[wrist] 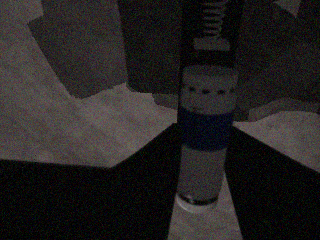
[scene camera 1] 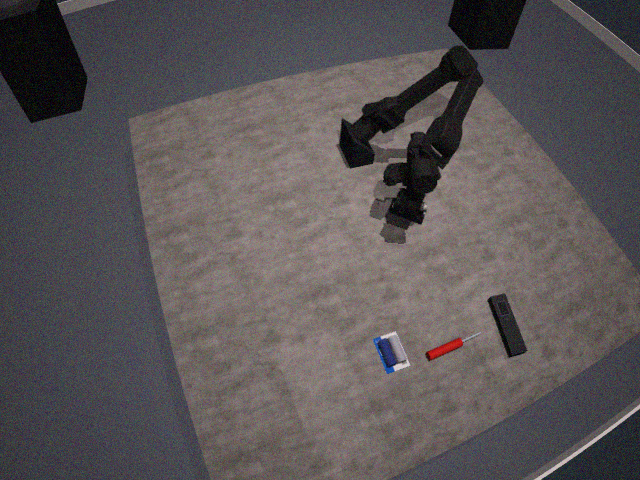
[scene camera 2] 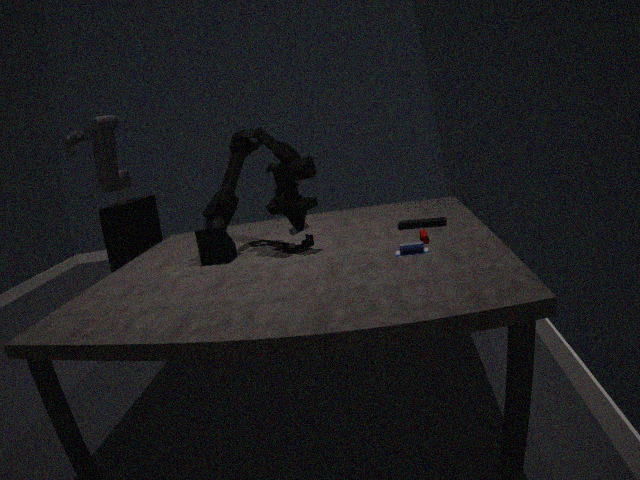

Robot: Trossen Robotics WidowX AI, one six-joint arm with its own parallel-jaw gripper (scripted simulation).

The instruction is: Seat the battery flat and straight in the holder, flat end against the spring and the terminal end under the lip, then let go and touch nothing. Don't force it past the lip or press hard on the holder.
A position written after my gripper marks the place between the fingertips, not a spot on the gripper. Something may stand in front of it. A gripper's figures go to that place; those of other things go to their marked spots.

Labels:
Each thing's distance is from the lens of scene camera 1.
my gripper (scene camera 1: 413,204): 1.15 m
black remote (scene camera 1: 503,314): 1.11 m

